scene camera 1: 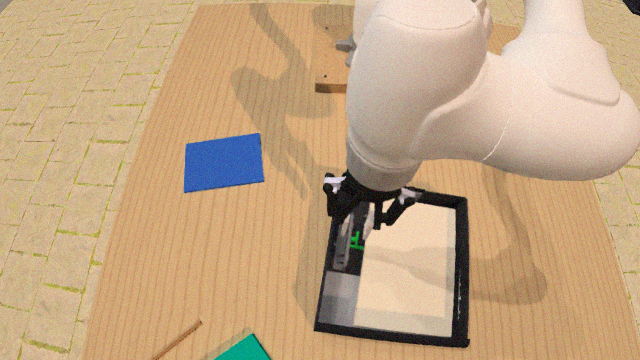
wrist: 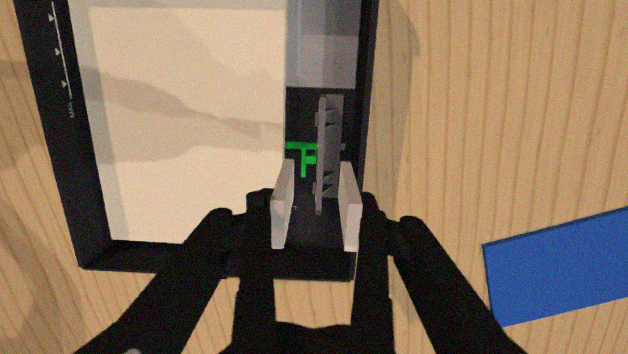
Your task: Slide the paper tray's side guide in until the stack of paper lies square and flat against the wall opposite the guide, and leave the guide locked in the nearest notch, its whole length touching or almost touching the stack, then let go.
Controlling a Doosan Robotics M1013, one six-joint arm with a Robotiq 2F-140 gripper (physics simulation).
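Frame: origin at the arm's base, x right, y up, z back, level; millimetres.
Where they show: gripper, between the fingertips: (scene camera 1: pixel 354 230) (wrist: pixel 316 178).
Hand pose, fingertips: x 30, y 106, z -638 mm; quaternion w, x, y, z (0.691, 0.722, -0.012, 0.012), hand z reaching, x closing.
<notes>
Things, the pixels of their centre, and the offset from my fingertips. "*": a spot on its surface instead. Level surfaces: height alone.
- black paper tray, a spot on its surface: (wrist: pixel 75 175) * dx -256, dy -76, dz +27 mm
- cream paper stack, middle of its body: (wrist: pixel 188 120) (scene camera 1: pixel 409 264) dx -142, dy -111, dz -26 mm
- grey side guide, middle of its body: (wrist: pixel 311 152) (scene camera 1: pixel 351 242) dx -6, dy -97, dz +5 mm
- green piece, a spot on its surface: (wrist: pixel 301 146) * dx -19, dy -127, dz +5 mm
- blue plate, middle of its body: (wrist: pixel 563 270) (scene camera 1: pixel 222 161) dx +346, dy -137, dz +180 mm
- wooden table, height of its surface: dy -141 mm
- green object, a spot on its surface: (scene camera 1: pixel 245 348) * dx +182, dy -123, dz -252 mm
- thin brown stick, middle of its body: (scene camera 1: pixel 170 346) dx +350, dy -137, dz -287 mm
The black paper tray (scene camera 1: pixel 462 280) (wrist: pixel 75 175) holds a cream paper stack (scene camera 1: pixel 410 265) (wrist: pixel 195 120). The stack lies near the wall opposite the guide; whether it touches is unclear. The grey side guide (scene camera 1: pixel 340 255) (wrist: pixel 332 142) stands apart from the stack, near the other side wall, with dark tray floor between. A green piece (scene camera 1: pixel 356 240) (wrist: pixel 301 146) shows in that gap. My gripper (scene camera 1: pixel 356 231) (wrist: pixel 316 178) is partly open, its light pads either side of the guide's near end in the wrist view, with visible space at both pads. Notches are not distinguishable.
A blue plate (scene camera 1: pixel 224 162) (wrist: pixel 560 267) lies beside the tray on the wooden table (scene camera 1: pixel 200 260) (wrist: pixel 500 125). A green object (scene camera 1: pixel 245 348) and a thin brown stick (scene camera 1: pixel 177 340) lie at the front. A wooden block (scene camera 1: pixel 331 60) with a grey part stands at the back, partly behind the arm.
</notes>
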